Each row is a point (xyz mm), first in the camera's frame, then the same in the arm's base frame.
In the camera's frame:
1: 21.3 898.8 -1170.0
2: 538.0 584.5 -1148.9
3: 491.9 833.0 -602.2
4: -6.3 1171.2 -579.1
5: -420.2 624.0 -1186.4
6: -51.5 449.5 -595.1
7: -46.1 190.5 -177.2
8: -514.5 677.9 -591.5
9: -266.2 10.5 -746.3
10: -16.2 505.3 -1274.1
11: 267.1 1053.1 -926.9
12: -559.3 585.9 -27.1
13: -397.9 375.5 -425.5
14: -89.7 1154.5 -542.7
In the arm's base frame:
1: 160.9 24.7 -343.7
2: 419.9 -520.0 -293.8
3: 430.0 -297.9 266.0
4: 192.3 255.9 264.3
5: -350.3 33.7 -439.7
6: -227.6 -325.5 170.2
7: -425.5 -554.8 557.5
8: -491.6 117.4 142.3
9: -617.1 -574.5 -48.9
10: -64.1 -283.3 -490.8
11: 410.3 15.8 -59.0
12: -664.7 52.4 685.3
13: -581.3 -203.4 289.5
14: 108.5 286.3 288.8

